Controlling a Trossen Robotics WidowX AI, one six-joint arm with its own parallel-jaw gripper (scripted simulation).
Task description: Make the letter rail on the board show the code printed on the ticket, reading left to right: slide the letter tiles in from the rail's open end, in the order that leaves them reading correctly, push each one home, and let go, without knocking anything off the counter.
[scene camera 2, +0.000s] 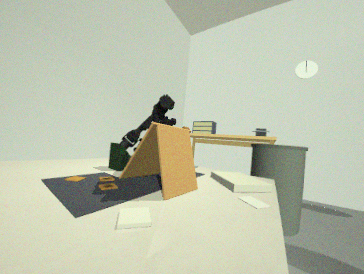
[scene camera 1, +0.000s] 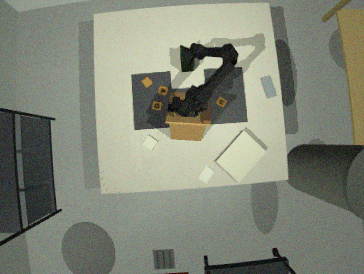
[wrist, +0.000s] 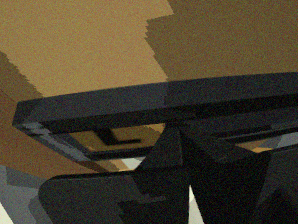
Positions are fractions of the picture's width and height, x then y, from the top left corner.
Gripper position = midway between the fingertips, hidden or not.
Observation:
The gripper (wrist: 0.59, 0.58) is shut, with nothing in its grasp. Further things: a large white slab (scene camera 1: 0.66, 0.57), a letter tile (wrist: 0.48, 0.61), a tan wedge-shaped board (scene camera 2: 0.46, 0.55) and a dark mat (scene camera 1: 0.40, 0.43).
The tan wedge-shaped board shows as well in scene camera 1 (scene camera 1: 0.50, 0.47) and in the wrist view (wrist: 0.75, 0.33). The dark mat shows as well in scene camera 2 (scene camera 2: 0.23, 0.72). The wrist view does not show the large white slab: it is out of frame.

